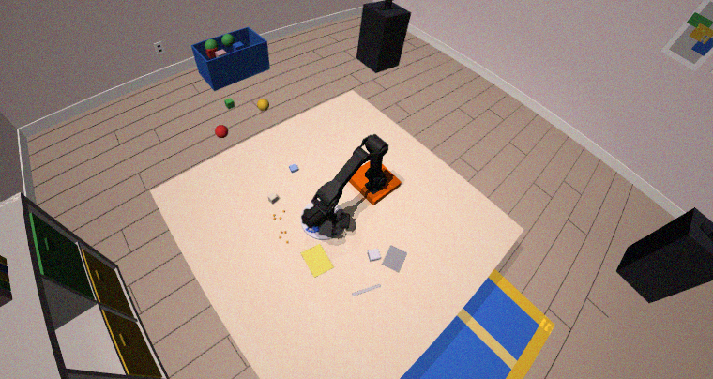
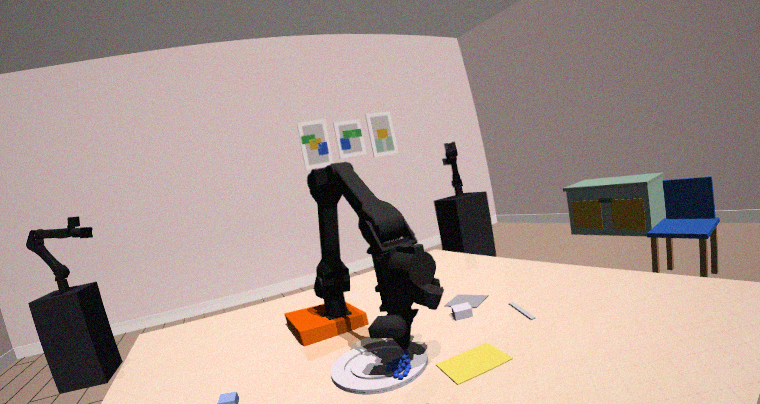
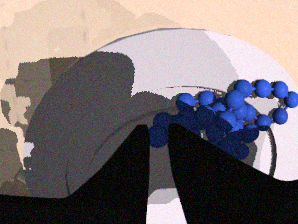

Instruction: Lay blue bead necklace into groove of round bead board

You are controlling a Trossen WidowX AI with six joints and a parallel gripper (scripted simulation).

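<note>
My gripper tip is 60 mm to the left of the round bead board, 30 mm past it and 30 mm above it. Also, from my gripper tip: yellow sheet 100 mm ahead, 90 mm to the left, 30 mm below; small grey block 210 mm to the left, 100 mm behind, 20 mm below; pale cube 260 mm to the right, 110 mm ahead, 20 mm below.
</note>
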